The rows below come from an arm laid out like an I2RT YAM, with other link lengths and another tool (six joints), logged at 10 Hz.
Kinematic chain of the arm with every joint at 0, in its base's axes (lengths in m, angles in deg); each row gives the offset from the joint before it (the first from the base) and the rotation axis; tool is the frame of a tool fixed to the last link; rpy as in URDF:
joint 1: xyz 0 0 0.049 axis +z
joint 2: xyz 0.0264 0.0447 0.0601 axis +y
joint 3: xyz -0.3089 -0.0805 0 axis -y
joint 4: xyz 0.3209 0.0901 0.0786 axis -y
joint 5: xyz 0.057 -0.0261 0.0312 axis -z
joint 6: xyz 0.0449 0 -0.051 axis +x
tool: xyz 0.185 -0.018 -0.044 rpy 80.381 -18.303 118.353
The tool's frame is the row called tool.
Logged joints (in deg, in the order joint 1, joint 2, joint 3, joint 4, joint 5, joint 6), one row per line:
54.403, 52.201, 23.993, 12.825, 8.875, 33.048
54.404, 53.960, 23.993, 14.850, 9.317, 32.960
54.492, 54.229, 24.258, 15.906, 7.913, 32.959
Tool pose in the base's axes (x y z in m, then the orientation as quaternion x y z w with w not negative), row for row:
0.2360, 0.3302, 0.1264, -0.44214, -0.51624, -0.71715, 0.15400
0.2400, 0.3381, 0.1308, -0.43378, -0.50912, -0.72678, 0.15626
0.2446, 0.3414, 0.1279, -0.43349, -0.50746, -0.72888, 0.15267
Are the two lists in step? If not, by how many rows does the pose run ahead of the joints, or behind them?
The pose runs 1 row behind the joints: the pose in row i belongs to the joints in row i - 1.
